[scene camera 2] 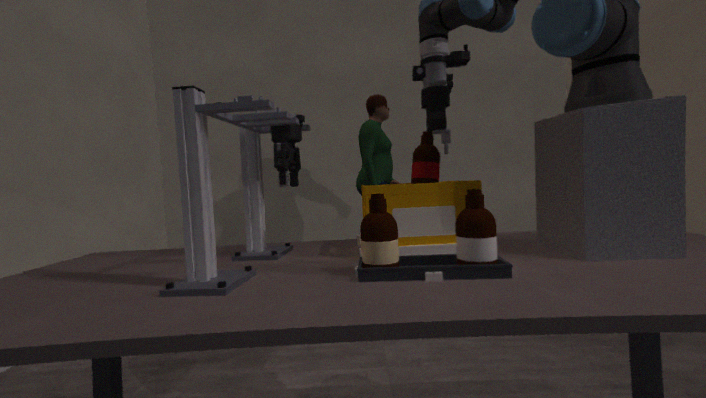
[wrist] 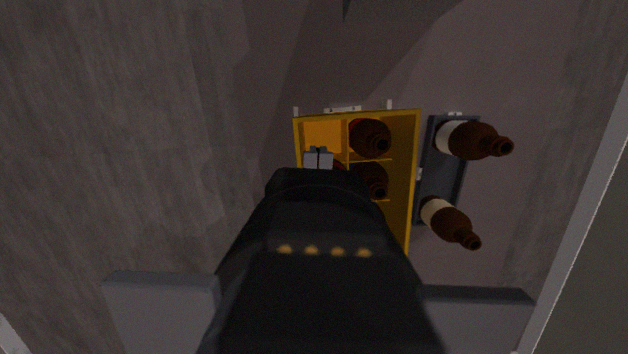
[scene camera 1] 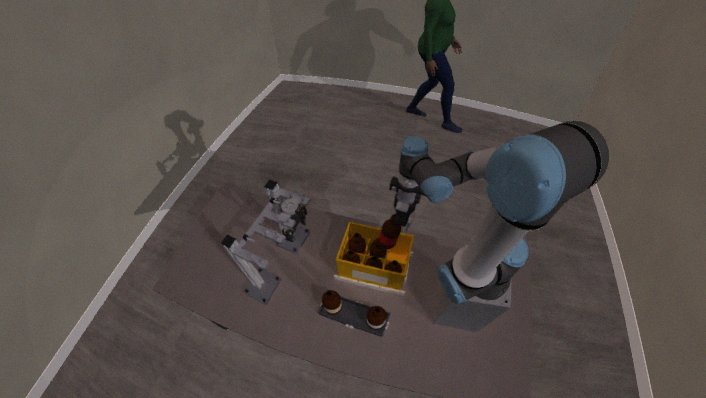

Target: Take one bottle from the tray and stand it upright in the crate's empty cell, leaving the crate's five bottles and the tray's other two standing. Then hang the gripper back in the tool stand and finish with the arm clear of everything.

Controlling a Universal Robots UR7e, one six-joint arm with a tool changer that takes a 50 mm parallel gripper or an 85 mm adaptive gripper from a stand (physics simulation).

Scene:
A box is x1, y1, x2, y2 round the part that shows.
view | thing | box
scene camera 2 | white-label bottle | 456, 189, 497, 264
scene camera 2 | black adaptive gripper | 271, 113, 304, 186
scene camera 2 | cream-label bottle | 360, 194, 398, 267

